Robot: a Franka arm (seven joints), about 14 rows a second.
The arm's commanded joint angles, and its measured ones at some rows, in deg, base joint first. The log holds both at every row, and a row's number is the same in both.
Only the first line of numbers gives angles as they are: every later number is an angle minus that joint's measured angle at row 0.
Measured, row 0:
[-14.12 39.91 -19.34 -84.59 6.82 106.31 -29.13]
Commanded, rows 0 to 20:
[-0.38 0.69 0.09 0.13 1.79 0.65 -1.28]
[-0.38 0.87 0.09 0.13 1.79 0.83 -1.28]
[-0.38 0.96 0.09 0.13 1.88 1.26 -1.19]
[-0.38 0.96 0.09 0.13 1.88 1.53 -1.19]
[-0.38 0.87 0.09 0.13 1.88 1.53 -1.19]
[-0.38 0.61 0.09 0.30 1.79 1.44 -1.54]
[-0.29 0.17 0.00 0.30 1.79 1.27 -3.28]
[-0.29 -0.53 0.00 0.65 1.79 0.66 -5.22]
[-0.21 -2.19 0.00 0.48 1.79 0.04 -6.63]
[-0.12 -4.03 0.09 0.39 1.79 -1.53 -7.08]
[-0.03 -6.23 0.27 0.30 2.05 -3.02 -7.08]
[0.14 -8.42 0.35 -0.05 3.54 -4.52 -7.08]
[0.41 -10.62 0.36 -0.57 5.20 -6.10 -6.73]
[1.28 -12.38 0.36 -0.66 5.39 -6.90 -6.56]
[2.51 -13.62 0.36 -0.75 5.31 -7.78 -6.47]
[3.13 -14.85 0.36 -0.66 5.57 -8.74 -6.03]
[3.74 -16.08 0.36 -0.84 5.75 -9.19 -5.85]
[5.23 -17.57 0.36 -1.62 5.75 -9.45 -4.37]
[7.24 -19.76 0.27 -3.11 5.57 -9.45 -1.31]
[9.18 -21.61 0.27 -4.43 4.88 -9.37 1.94]
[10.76 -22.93 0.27 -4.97 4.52 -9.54 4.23]
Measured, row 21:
[7.44 -18.04 0.53 -0.65 4.98 -9.62 -0.26]
